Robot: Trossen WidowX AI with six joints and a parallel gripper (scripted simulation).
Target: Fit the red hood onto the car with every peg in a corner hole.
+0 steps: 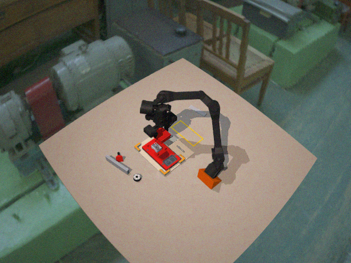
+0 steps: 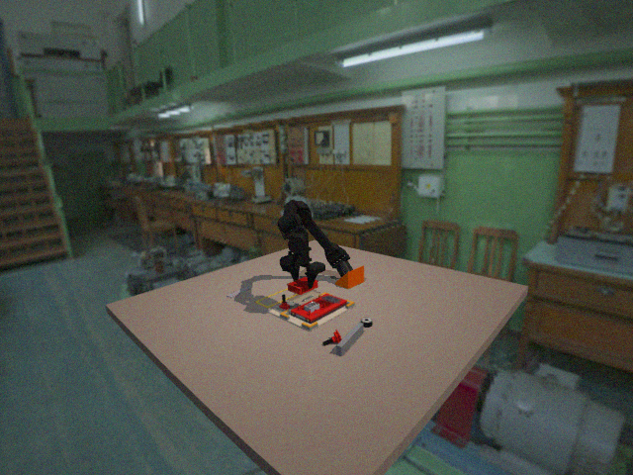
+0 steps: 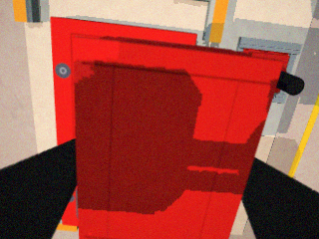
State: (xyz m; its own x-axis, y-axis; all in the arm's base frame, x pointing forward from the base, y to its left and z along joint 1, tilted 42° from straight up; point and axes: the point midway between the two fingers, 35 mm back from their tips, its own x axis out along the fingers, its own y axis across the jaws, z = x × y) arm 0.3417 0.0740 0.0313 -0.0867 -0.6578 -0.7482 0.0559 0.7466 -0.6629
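The grey engine block lies 10 mm behind my gripper tip, 40 mm to the left of it and 90 mm below it. Also, from my gripper tip: red hood (10 mm above); then beige jig (30 mm behind, 20 mm to the left, 100 mm below); then small round wheel (60 mm behind, 240 mm to the left, 100 mm below).
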